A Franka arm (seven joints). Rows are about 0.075 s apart.
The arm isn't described. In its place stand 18 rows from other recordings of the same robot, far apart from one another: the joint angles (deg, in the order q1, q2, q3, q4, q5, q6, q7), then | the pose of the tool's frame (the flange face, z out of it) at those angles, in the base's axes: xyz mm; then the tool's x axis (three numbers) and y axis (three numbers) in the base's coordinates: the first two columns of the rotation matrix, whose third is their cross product.
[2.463, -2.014, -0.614, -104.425, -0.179, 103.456, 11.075] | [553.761 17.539 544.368 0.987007 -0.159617 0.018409 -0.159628 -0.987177 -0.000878]
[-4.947, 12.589, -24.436, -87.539, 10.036, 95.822, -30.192] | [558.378 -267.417 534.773 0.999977 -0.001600 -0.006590 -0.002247 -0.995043 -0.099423]
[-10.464, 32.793, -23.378, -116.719, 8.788, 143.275, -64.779] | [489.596 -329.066 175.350 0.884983 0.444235 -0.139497 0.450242 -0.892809 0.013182]
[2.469, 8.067, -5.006, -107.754, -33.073, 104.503, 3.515] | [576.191 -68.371 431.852 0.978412 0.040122 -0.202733 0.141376 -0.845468 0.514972]
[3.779, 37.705, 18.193, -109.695, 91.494, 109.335, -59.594] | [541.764 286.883 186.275 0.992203 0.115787 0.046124 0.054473 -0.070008 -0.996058]
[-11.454, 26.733, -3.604, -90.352, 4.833, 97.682, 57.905] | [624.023 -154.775 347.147 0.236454 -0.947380 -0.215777 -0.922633 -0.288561 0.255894]
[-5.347, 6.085, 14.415, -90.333, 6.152, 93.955, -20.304] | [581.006 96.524 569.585 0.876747 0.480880 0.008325 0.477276 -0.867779 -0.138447]
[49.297, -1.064, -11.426, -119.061, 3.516, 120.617, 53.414] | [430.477 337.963 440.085 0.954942 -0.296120 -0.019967 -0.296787 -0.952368 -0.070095]
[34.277, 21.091, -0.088, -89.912, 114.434, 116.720, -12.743] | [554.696 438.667 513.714 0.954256 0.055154 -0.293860 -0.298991 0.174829 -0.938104]
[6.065, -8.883, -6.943, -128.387, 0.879, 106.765, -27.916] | [469.835 -6.898 416.355 0.871604 0.455612 -0.180896 0.437532 -0.889452 -0.132064]
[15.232, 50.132, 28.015, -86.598, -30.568, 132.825, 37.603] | [564.111 436.477 188.663 0.954862 0.289894 0.064814 0.290821 -0.956764 -0.005154]
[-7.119, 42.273, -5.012, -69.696, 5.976, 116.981, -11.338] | [745.424 -135.924 346.640 0.994917 -0.032467 0.095325 -0.030728 -0.999335 -0.019655]
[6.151, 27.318, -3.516, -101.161, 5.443, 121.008, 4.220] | [642.713 37.020 284.564 0.988412 -0.073693 -0.132707 -0.079185 -0.996188 -0.036588]
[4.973, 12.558, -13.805, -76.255, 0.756, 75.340, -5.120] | [586.241 -72.443 592.586 0.971242 -0.063728 -0.229407 -0.061157 -0.997960 0.018306]
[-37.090, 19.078, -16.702, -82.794, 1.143, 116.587, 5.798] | [428.200 -533.419 533.260 0.510305 -0.815719 0.272380 -0.853835 -0.518404 0.047156]
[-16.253, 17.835, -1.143, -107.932, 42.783, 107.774, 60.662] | [585.473 -129.394 338.013 -0.129883 -0.740372 -0.659529 -0.990802 0.122382 0.057739]
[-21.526, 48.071, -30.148, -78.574, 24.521, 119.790, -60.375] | [531.880 -503.090 257.180 0.996463 0.082849 -0.014063 0.082941 -0.996536 0.006076]
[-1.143, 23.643, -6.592, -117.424, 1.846, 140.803, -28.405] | [590.295 -78.918 236.674 0.940938 0.338316 -0.013365 0.338541 -0.940694 0.022026]
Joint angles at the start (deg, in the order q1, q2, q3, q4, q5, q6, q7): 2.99, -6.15, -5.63, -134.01, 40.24, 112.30, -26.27
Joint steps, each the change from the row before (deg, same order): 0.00, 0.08, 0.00, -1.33, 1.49, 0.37, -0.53; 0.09, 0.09, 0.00, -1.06, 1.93, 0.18, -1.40; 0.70, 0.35, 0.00, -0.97, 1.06, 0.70, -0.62; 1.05, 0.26, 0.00, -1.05, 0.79, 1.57, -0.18; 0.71, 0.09, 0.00, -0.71, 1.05, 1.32, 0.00; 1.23, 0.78, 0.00, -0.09, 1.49, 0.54, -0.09; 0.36, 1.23, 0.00, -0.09, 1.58, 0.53, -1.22; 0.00, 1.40, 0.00, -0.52, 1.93, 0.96, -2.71
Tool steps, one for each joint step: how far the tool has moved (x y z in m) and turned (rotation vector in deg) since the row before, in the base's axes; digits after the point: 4 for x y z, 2 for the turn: -0.0052, 0.0011, -0.0092, 1.11, 0.77, -0.70; -0.0042, 0.0023, -0.0071, 1.59, 0.07, -0.16; -0.0036, 0.0056, -0.0088, 0.54, 0.40, 0.10; -0.0031, 0.0066, -0.0084, -0.17, 0.10, -0.17; -0.0016, 0.0043, -0.0046, 0.10, -0.10, -0.70; 0.0002, 0.0098, -0.0058, 0.72, 0.46, -0.03; 0.0006, 0.0029, -0.0094, 0.82, 0.17, -0.15; -0.0010, -0.0006, -0.0134, 0.89, -0.52, 0.04
